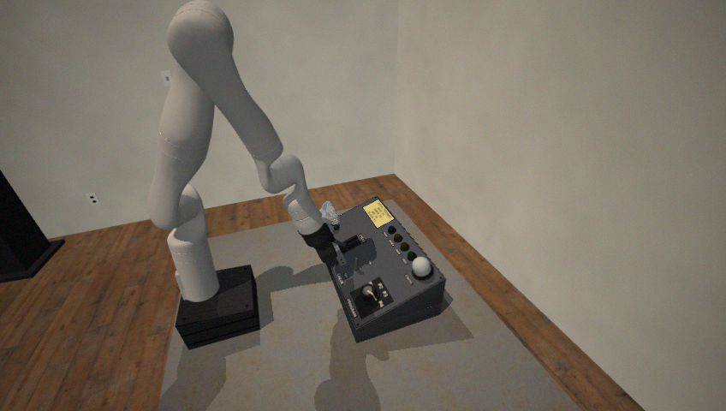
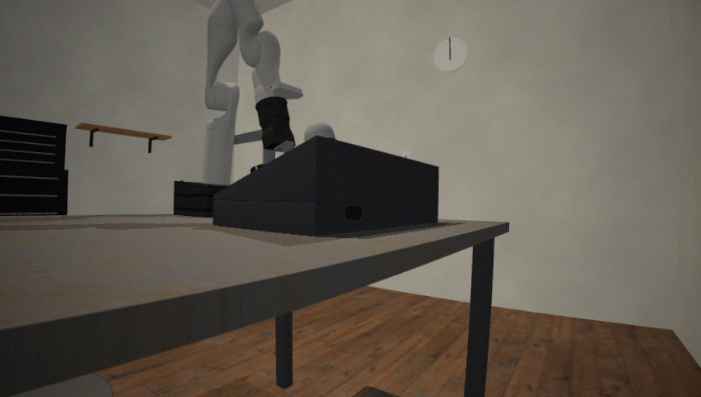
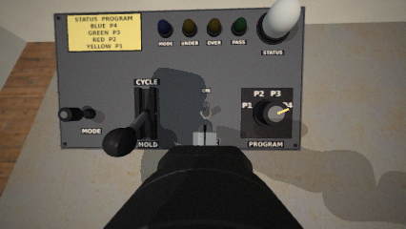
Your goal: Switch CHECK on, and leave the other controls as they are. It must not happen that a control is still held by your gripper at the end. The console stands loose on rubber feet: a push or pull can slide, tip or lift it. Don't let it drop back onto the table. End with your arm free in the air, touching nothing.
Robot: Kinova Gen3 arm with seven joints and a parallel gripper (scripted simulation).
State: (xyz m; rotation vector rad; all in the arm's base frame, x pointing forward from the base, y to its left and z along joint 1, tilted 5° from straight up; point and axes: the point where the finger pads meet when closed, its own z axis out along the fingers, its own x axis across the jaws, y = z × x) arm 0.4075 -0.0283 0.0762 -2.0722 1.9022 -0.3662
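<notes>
My hand is 5 cm short of the check toggle and 4 cm above it. Also, from my hand: program dial: 13 cm to the right, 6 cm ahead, 4 cm below; dark console: 7 cm ahead, 6 cm to the left, 6 cm below; black-knobbed cycle lever: 12 cm to the left, 2 cm below, 1 cm ahead.
</notes>
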